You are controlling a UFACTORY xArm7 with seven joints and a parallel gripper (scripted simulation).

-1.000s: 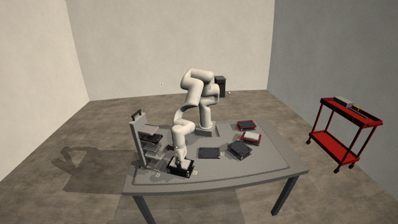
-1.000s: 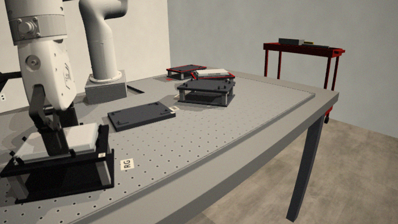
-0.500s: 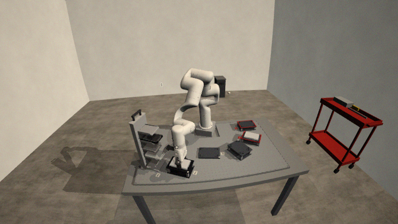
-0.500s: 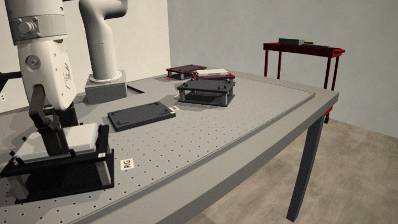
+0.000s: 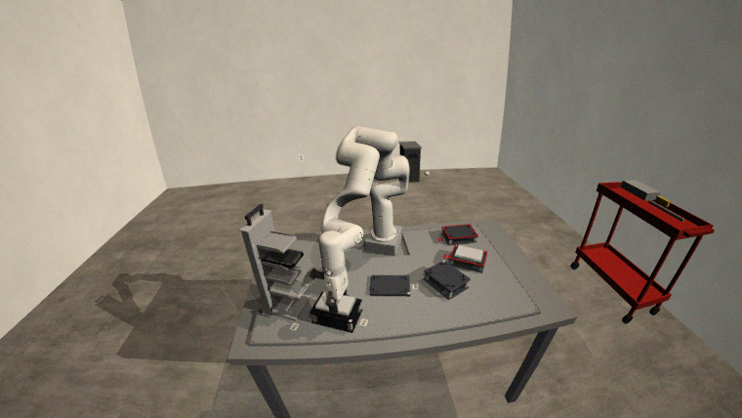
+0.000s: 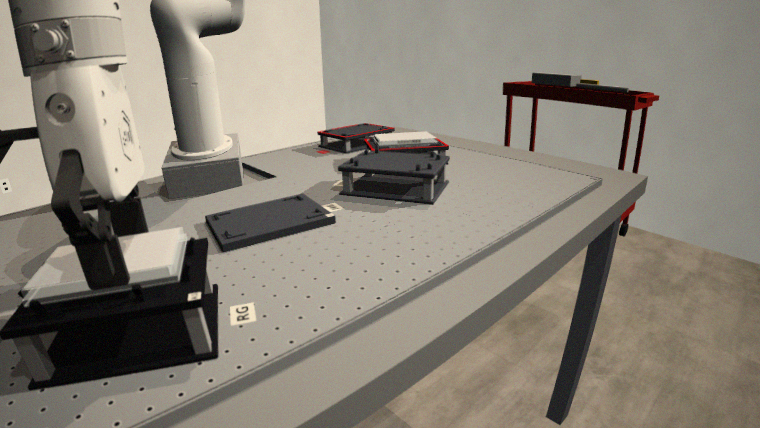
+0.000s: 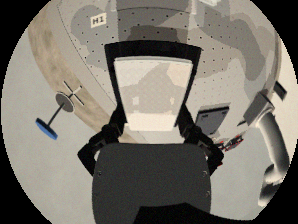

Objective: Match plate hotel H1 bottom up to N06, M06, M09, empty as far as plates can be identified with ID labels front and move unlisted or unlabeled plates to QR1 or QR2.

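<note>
Right now my hand is 30 mm above the black regrip nest RG and 10 mm to the left of it. The rest, counted from my hand: dark plate: 180 mm to the right, 160 mm above, 90 mm behind; then plate hotel H1: 250 mm to the right, 120 mm behind, 100 mm above; then RG label: 90 mm below, 80 mm to the left, 40 mm ahead.
</note>
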